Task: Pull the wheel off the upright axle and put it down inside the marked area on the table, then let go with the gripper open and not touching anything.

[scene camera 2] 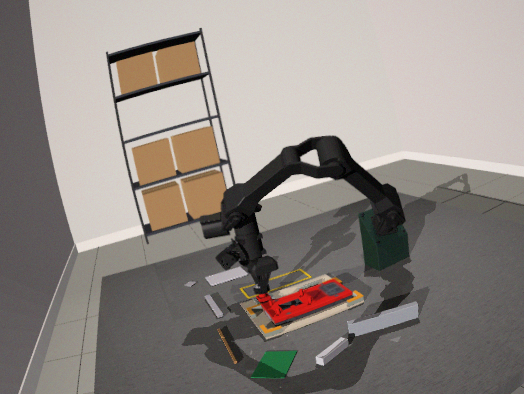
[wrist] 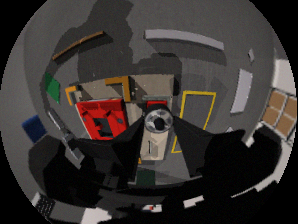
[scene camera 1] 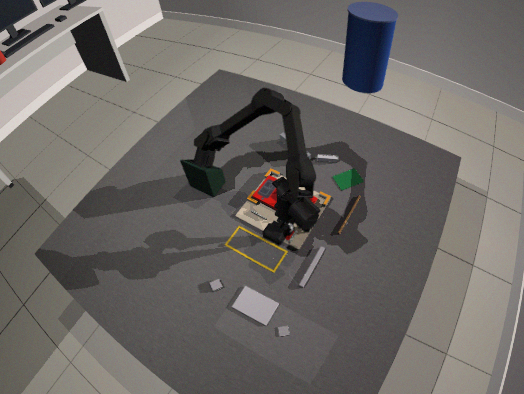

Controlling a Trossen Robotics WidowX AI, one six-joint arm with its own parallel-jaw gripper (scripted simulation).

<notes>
The pictures show: the gripper and a grey plate.
The gripper also shows in the wrist view and in scene camera 1.
</notes>
